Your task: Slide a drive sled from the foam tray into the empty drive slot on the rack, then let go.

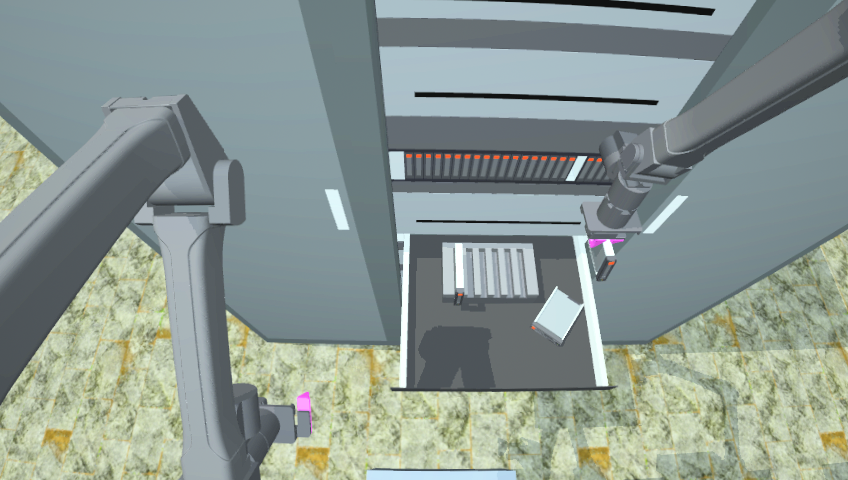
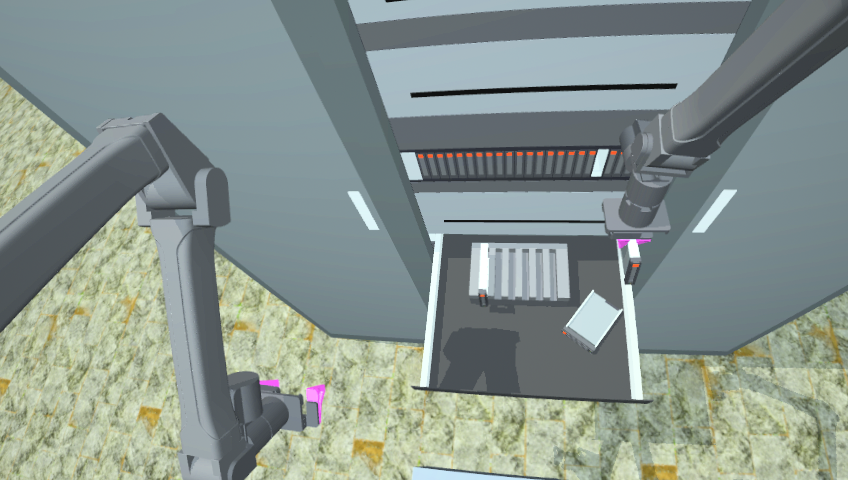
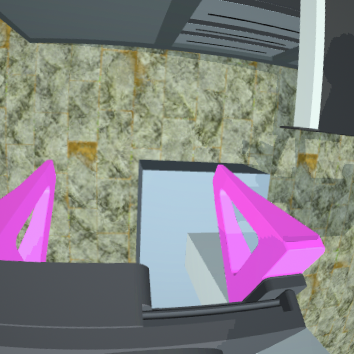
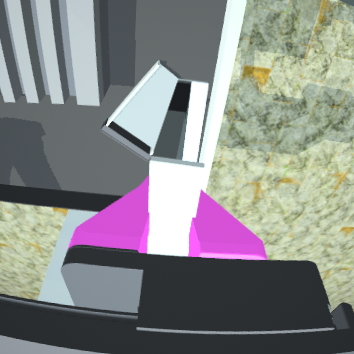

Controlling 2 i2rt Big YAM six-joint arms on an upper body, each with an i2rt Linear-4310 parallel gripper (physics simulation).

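Places are measured from the left arm's base along level axes (x back, y right, z up), in centimetres.
Pixels of known places: left gripper, between the fingertips: [image 1: 281, 394] [image 2: 300, 385] [image 3: 136, 169]; right gripper, between the fingertips: [image 1: 593, 244] [image 2: 622, 245].
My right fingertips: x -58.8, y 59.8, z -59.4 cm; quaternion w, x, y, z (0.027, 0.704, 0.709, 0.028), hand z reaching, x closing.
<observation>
Behind a point stands the place of what it marks.
My right gripper [image 1: 605, 243] @[z -59.4, x -58.8, y 59.8 cm] [image 2: 633, 242] @[z -59.4, x -58.8, y 59.8 cm] [image 4: 170, 175] @[z -59.4, x -58.8, y 59.8 cm] is shut on a white drive sled [image 1: 605, 267] @[z -55.5, x -52.2, y 59.5 cm] [image 2: 633, 267] @[z -54.8, x -52.3, y 59.8 cm] [image 4: 171, 225] @[z -54.1, x -61.6, y 59.9 cm] with a dark, orange-marked front, in front of the rack's right side by the drawer wall. My left gripper [image 1: 303, 407] [image 2: 295, 393] @[z -64.2, x -30.3, y 0.4 cm] [image 3: 136, 169] @[z -64.2, x -30.3, y 0.4 cm] is open and empty, low at the left. The grey foam tray [image 1: 531, 267] @[z -74.6, x -60.7, y 50.9 cm] [image 2: 562, 267] @[z -74.7, x -61.1, y 50.6 cm] [image 4: 85, 60] @[z -74.6, x -59.0, y 50.8 cm] holds another sled [image 1: 458, 267] @[z -69.1, x -58.1, y 33.4 cm] [image 2: 483, 267] @[z -69.1, x -58.2, y 33.6 cm] upright in its leftmost slot. The rack's drive row [image 1: 487, 166] @[z -49.3, x -70.1, y 37.6 cm] [image 2: 505, 166] @[z -50.0, x -70.1, y 38.1 cm] shows orange-topped drives; my right arm hides its right end, and I see no empty slot.
A third sled [image 1: 558, 315] @[z -79.4, x -50.6, y 57.4 cm] [image 2: 593, 321] @[z -79.4, x -50.4, y 57.4 cm] [image 4: 142, 107] @[z -79.4, x -51.4, y 56.0 cm] lies flat and turned in the open drawer [image 1: 595, 344] @[z -77.3, x -43.1, y 64.3 cm] [image 2: 634, 350] @[z -76.9, x -43.7, y 64.8 cm] [image 3: 309, 75] @[z -77.7, x -40.3, y 21.1 cm] [image 4: 220, 75] @[z -76.9, x -57.6, y 64.5 cm]. Grey cabinet panels [image 1: 267, 237] @[z -75.3, x -68.1, y -12.2 cm] [image 2: 309, 237] @[z -75.2, x -68.1, y -11.5 cm] flank the rack. A pale blue block [image 1: 440, 474] @[z -150.8, x -14.6, y 32.8 cm] [image 2: 470, 474] @[z -150.8, x -15.4, y 27.4 cm] [image 3: 167, 225] @[z -150.8, x 6.3, y 17.6 cm] is low in front.
</observation>
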